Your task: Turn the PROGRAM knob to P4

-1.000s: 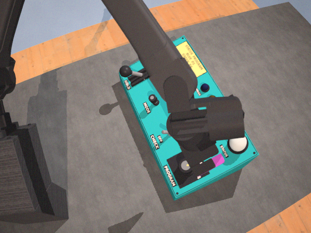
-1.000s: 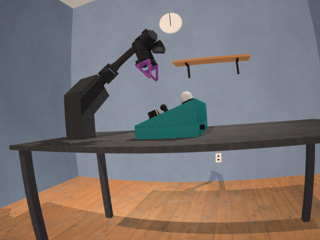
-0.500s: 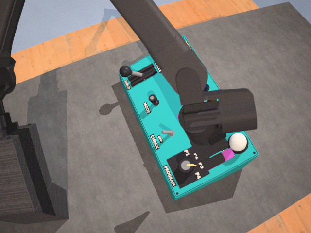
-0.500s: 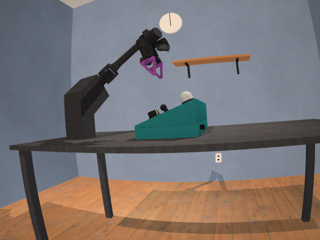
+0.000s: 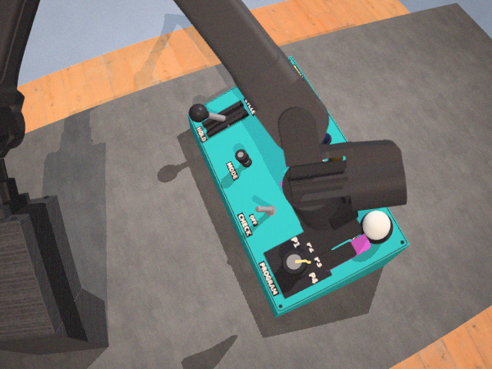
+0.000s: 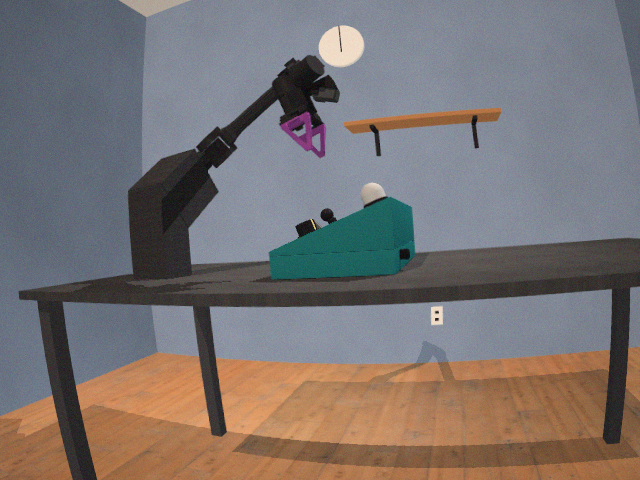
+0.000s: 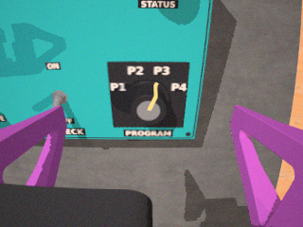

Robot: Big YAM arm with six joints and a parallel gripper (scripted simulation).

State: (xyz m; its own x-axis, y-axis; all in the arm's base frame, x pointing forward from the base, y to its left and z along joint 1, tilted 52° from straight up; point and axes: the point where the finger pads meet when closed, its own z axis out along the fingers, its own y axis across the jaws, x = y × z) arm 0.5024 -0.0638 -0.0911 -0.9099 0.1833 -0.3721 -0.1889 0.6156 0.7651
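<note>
Right now the check toggle is 6 cm behind my hand, 11 cm to the left of it and 17 cm below it. From my hand the other things lie so: teal console: 3 cm behind, 17 cm to the left, 19 cm below; then mode knob: 8 cm behind, 23 cm to the left, 17 cm below; then hold lever: 12 cm behind, 34 cm to the left, 16 cm below.
</note>
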